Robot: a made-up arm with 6 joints. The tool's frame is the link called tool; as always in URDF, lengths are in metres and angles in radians. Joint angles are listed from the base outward.
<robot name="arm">
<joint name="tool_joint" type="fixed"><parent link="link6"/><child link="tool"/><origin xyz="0 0 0"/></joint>
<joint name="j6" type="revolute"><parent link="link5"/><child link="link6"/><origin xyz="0.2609 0 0"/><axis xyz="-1 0 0"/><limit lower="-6.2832" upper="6.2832"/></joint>
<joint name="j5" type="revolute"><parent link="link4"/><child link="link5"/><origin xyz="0.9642 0 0"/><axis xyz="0 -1 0"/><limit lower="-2.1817" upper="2.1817"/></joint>
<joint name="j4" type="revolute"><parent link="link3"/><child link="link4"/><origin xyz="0 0 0.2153"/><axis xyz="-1 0 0"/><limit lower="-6.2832" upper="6.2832"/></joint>
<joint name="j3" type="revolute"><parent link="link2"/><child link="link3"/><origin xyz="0 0 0.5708"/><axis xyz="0 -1 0"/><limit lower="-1.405" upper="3.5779"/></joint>
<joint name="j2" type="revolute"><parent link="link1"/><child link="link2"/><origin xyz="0.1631 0 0"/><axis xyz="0 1 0"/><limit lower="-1.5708" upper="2.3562"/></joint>
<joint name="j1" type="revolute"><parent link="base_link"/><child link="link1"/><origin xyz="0 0 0.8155"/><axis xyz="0 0 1"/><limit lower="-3.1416" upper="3.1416"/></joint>
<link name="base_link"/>
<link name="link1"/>
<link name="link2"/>
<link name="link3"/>
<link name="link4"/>
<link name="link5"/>
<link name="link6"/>
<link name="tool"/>
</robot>
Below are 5 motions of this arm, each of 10 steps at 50 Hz.
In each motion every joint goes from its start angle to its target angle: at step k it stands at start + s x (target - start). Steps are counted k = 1, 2, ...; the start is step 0. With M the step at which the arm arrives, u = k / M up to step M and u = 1 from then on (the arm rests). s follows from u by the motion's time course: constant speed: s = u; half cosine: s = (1 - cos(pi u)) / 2; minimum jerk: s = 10 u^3 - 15 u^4 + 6 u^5.
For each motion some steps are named. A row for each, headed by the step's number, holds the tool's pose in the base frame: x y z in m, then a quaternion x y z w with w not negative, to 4 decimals.
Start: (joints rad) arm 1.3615 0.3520 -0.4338 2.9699 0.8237 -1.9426
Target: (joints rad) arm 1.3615 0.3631 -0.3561 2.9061 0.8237 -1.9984
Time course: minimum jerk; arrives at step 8
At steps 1, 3, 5, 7, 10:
1: 0.2144 1.1675 0.5636 -0.6199 0.2594 0.7053 0.2258
3: 0.2145 1.1832 0.5778 -0.6116 0.2622 0.7071 0.2392
5: 0.2147 1.2100 0.6031 -0.5966 0.2668 0.7101 0.2620
7: 0.2147 1.2250 0.6181 -0.5876 0.2695 0.7118 0.2749
10: 0.2147 1.2260 0.6190 -0.5870 0.2696 0.7119 0.2756

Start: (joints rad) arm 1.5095 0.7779 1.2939 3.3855 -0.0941 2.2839
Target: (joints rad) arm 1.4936 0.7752 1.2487 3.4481 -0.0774 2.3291
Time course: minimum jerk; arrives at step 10
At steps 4, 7, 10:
4: 0.0949 1.5187 2.0203 0.3853 -0.0155 0.6955 0.6063
7: 0.1087 1.5359 1.9975 0.3591 -0.0251 0.6924 0.6253
10: 0.1131 1.5411 1.9902 0.3507 -0.0280 0.6913 0.6311

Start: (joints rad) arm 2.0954 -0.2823 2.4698 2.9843 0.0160 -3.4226
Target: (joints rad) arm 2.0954 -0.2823 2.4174 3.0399 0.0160 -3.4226
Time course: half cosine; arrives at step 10
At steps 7, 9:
7: 0.5992 -1.0364 1.6838 -0.8496 0.4408 -0.2839 0.0569
9: 0.5977 -1.0337 1.6952 -0.8494 0.4409 -0.2855 0.0502

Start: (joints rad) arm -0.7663 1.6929 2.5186 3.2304 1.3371 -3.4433
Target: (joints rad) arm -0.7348 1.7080 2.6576 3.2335 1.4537 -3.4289
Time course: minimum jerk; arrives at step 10
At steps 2, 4, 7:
2: 1.0279 -1.0170 1.4768 0.2064 0.1797 -0.4289 0.8609
4: 1.0156 -0.9897 1.4903 0.2047 0.1800 -0.4258 0.8628
7: 0.9889 -0.9348 1.5146 0.2013 0.1804 -0.4196 0.8665

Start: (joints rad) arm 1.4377 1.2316 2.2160 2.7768 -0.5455 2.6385
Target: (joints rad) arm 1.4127 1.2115 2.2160 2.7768 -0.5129 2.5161
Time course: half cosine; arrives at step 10
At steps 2, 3, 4, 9, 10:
2: 0.1924 1.0555 2.1852 0.6912 -0.2568 0.5814 0.3439
3: 0.1947 1.0529 2.1872 0.6927 -0.2534 0.5833 0.3401
4: 0.1976 1.0496 2.1897 0.6947 -0.2490 0.5856 0.3354
9: 0.2106 1.0344 2.2010 0.7031 -0.2290 0.5956 0.3139
10: 0.2111 1.0338 2.2014 0.7034 -0.2282 0.5959 0.3130

